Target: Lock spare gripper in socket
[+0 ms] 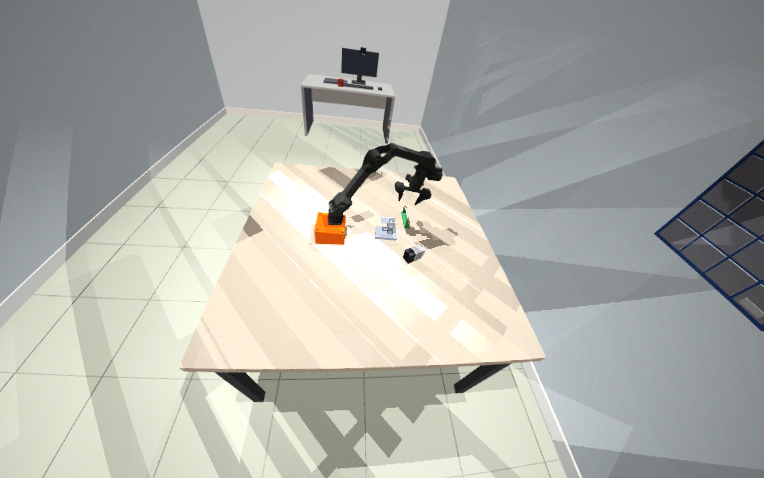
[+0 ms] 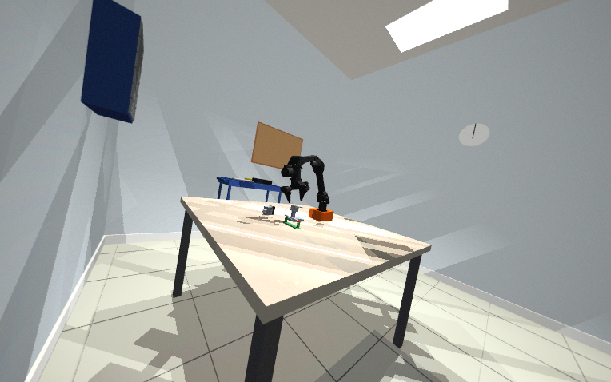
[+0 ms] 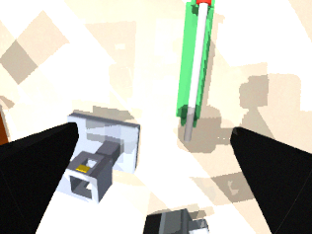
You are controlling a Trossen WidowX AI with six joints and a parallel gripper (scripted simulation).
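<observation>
The spare gripper is 25 cm to the right of my gripper tip and 11 cm below it. Round my gripper tip: mount 10 cm behind, 8 cm to the right, 9 cm below; then green rest 3 cm ahead, 3 cm to the left, 12 cm below.
</observation>
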